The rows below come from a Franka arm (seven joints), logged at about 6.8 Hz.
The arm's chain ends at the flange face. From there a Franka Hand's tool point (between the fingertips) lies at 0.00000 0.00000 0.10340 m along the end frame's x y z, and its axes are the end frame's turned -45 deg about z.
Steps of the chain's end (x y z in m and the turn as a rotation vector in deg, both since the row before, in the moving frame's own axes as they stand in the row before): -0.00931, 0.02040, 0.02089, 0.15, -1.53, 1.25; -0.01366, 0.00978, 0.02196, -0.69, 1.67, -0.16; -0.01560, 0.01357, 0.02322, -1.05, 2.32, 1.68; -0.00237, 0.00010, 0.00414, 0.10, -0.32, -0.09; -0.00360, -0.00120, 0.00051, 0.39, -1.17, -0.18; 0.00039, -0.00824, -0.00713, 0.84, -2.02, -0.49; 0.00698, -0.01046, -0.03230, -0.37, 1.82, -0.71; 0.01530, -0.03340, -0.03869, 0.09, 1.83, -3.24; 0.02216, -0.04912, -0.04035, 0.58, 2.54, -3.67; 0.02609, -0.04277, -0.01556, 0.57, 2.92, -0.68; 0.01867, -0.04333, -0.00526, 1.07, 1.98, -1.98; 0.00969, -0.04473, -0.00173, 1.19, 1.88, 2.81
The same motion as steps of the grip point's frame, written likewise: -0.02275, 0.00568, 0.02085, 1.19, -0.98, 1.25; -0.01532, 0.00027, 0.02191, -1.67, 0.69, -0.16; -0.01907, 0.00289, 0.02312, -2.38, 0.90, 1.68; -0.00203, -0.00214, 0.00414, 0.30, -0.16, -0.09; -0.00270, -0.00538, 0.00049, 1.10, -0.55, -0.18; 0.00458, -0.00919, -0.00721, 2.02, -0.83, -0.49; 0.01420, 0.00032, -0.03235, -1.55, 1.03, -0.71; 0.03695, -0.01065, -0.03874, -1.23, 1.36, -3.24; 0.05446, -0.01669, -0.04046, -1.39, 2.21, -3.67; 0.05316, -0.00882, -0.01570, -1.66, 2.47, -0.68; 0.04775, -0.01634, -0.00534, -0.64, 2.16, -1.98; 0.04237, -0.02380, -0.00181, -0.49, 2.17, 2.81
